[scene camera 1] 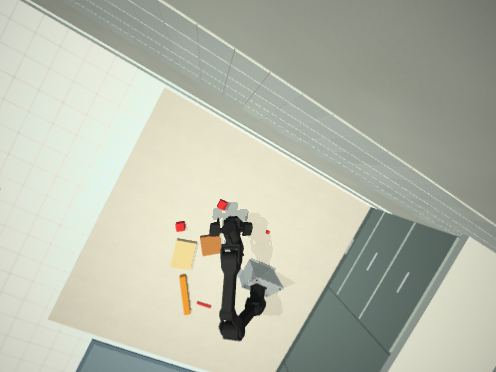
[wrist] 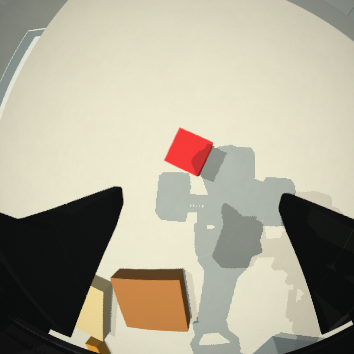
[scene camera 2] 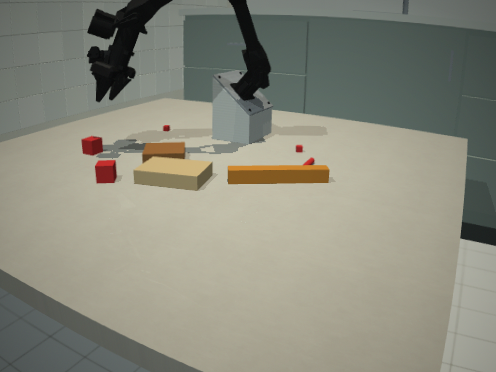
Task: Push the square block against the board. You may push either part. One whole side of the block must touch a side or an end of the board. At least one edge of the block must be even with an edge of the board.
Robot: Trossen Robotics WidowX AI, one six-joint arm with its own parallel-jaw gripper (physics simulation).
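Frame: origin at the arm's base, x ahead, y left, z up, level; metres.
Where they show: gripper, fingertip midpoint: (wrist: 204, 198) (scene camera 2: 104, 100); arm's base, origin of the base link: (scene camera 1: 258, 287) (scene camera 2: 242, 91).
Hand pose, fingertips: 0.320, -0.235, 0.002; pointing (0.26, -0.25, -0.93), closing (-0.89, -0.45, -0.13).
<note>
Things, the pixels of their top centre, and the offset from my fingertips, as dx, dy, dz.
- pale yellow board, middle of its top: (wrist: 78, 307) (scene camera 2: 173, 165) (scene camera 1: 183, 255) +0.075, +0.302, -0.108
- orange bar, middle of its top: (scene camera 2: 278, 167) (scene camera 1: 184, 296) -0.042, +0.499, -0.108
- red stick, middle of its top: (scene camera 1: 203, 305) -0.166, +0.514, -0.125
- small red cube, middle of its top: (scene camera 2: 166, 125) (scene camera 1: 268, 232) -0.262, -0.010, -0.123
The square block, brown-orange (scene camera 1: 210, 245) (scene camera 2: 164, 151) (wrist: 152, 304), lies flat beside the pale yellow board (scene camera 1: 184, 254) (scene camera 2: 173, 167) (wrist: 92, 312). A narrow gap parts them, and their facing sides are not quite parallel. In the first scene view the arm covers the block's right edge. In the second scene view the board hides the block's lower front. In the wrist view the left finger hides part of the board. My gripper (scene camera 1: 231, 224) (scene camera 2: 105, 99) (wrist: 204, 198) is open and empty, high above the table, beyond the block and near its side away from the board.
A red cube (scene camera 1: 222, 204) (scene camera 2: 92, 145) (wrist: 188, 151) lies ahead of the gripper. Another red cube (scene camera 1: 180, 226) (scene camera 2: 105, 171) lies near the board. An orange bar (scene camera 1: 185, 294) (scene camera 2: 278, 175) (wrist: 95, 345), a red stick (scene camera 1: 203, 304) and a small red cube (scene camera 1: 267, 232) (scene camera 2: 166, 128) lie farther off.
</note>
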